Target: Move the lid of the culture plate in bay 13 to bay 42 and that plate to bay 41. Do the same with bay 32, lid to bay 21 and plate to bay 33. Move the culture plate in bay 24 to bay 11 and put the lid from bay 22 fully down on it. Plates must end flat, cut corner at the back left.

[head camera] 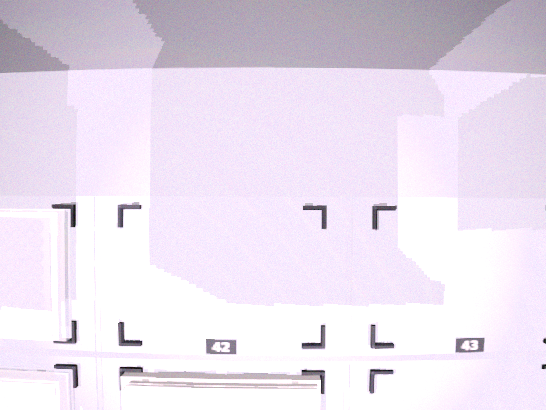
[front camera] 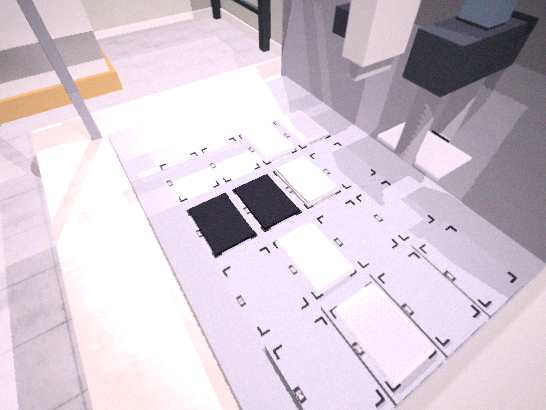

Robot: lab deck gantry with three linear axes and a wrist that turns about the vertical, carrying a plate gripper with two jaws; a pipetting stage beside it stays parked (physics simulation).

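Pixels of known places: gripper, fingertip midpoint: (front camera: 422, 148); robot's base, origin of the base link: (front camera: 161, 166).
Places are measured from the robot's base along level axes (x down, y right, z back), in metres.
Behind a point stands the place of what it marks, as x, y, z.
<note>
My gripper (front camera: 425, 142) @(-0.160, -0.364, -0.392) is shut on a thin white lid (front camera: 442, 158) @(-0.166, -0.364, -0.430) and holds it roughly level above the deck at the right in the front view. Jaws and lid cannot be made out in the head view. The uncovered culture plate (front camera: 311, 128) @(-0.014, -0.378, -0.091) (head camera: 25, 265) @(-0.014, -0.371, -0.106) sits in bay 41. Bay 42 beside it has nothing in it. The bay 32 plate with its lid (front camera: 306, 179) @(-0.014, -0.253, -0.234) (head camera: 220, 398) @(-0.014, -0.291, -0.229) lies flat. The bay 24 culture plate (front camera: 385, 332) @(-0.029, -0.148, -0.563) shows a faint well pattern. A black slab (front camera: 267, 201) @(-0.008, -0.149, -0.236) lies in bay 22. Bays 13, 33 and 11 hold nothing.
A second black slab (front camera: 222, 224) @(-0.008, -0.042, -0.239) lies in bay 12. White labware (front camera: 270, 141) @(-0.014, -0.258, -0.078) (head camera: 27, 392) @(-0.014, -0.289, -0.105) lies in bay 31, and another white piece (front camera: 317, 257) @(-0.014, -0.149, -0.402) in bay 23. The parked pipetting stage (front camera: 377, 32) hangs beside the dark gripper body (front camera: 445, 60) @(-0.335, -0.284, -0.410). Low corner brackets mark the bays.
</note>
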